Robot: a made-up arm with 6 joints.
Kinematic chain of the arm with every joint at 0, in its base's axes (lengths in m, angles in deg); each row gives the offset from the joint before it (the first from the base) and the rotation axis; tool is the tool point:
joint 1: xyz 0 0 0.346 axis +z
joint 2: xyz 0.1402 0 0 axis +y
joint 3: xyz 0 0 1.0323 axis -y
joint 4: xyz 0 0 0.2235 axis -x
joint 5: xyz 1.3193 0 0 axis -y
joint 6: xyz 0.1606 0 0 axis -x
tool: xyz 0 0 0
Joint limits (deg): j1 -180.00..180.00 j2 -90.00..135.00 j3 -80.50..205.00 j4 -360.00..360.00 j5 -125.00..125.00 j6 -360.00..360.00
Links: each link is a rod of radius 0.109 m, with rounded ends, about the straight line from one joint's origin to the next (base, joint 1, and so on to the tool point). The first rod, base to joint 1, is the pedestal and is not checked.
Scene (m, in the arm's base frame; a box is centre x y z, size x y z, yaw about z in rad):
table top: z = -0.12
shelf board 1: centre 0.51 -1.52 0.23 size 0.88 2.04 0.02 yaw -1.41
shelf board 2: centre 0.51 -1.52 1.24 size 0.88 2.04 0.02 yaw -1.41
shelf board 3: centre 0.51 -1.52 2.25 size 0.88 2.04 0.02 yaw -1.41
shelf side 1: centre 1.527 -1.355 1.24 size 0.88 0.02 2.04 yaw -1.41
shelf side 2: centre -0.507 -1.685 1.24 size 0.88 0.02 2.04 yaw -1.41
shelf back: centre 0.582 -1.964 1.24 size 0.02 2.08 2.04 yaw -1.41
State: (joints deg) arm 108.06 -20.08 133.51 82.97 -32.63 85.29
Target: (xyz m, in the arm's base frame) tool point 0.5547 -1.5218 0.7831
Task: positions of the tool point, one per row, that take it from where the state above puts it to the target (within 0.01 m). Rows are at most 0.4 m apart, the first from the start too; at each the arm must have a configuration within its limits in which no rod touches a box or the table.
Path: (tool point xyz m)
1: 0.5614 -1.2224 1.8412
2: 0.5137 -0.9388 1.8411
3: 0.4463 -0.6730 1.7720
4: 0.4912 -0.7979 1.4417
5: 0.4857 -0.8434 1.1027
6: 0.4388 -0.8073 0.7831
7: 0.4969 -1.0480 0.8256
8: 0.5359 -1.2899 0.8264
9: 0.5547 -1.5218 0.7832

